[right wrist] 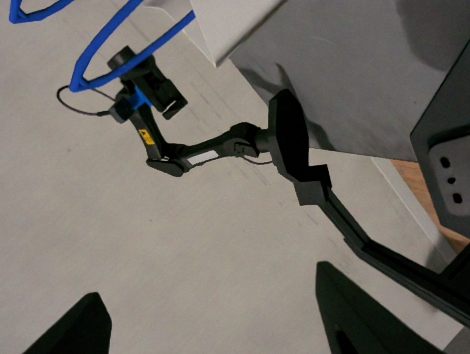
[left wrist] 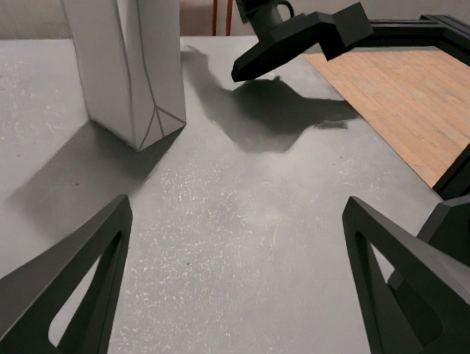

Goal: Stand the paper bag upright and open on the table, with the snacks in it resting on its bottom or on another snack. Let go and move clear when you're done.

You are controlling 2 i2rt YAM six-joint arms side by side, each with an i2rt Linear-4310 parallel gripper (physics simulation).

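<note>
The white paper bag (left wrist: 105,65) (right wrist: 232,22) stands upright on the grey table (left wrist: 240,310) (right wrist: 360,100), at the upper left of the left wrist view. Its top is out of that view. In the right wrist view a top corner shows at the upper edge, with blue handles (right wrist: 137,60). The bag's inside and the snacks are hidden. My left gripper (left wrist: 239,205) is open and empty, in front of the bag and apart from it. My right gripper (right wrist: 211,290) is open and empty, above and apart from the bag.
Black jointed arm parts (left wrist: 295,40) (right wrist: 289,135) reach in beside the bag, casting shadows on the table. A wooden floor (left wrist: 395,95) (right wrist: 412,175) lies beyond the table edge. Thin red posts (left wrist: 229,17) stand behind the table.
</note>
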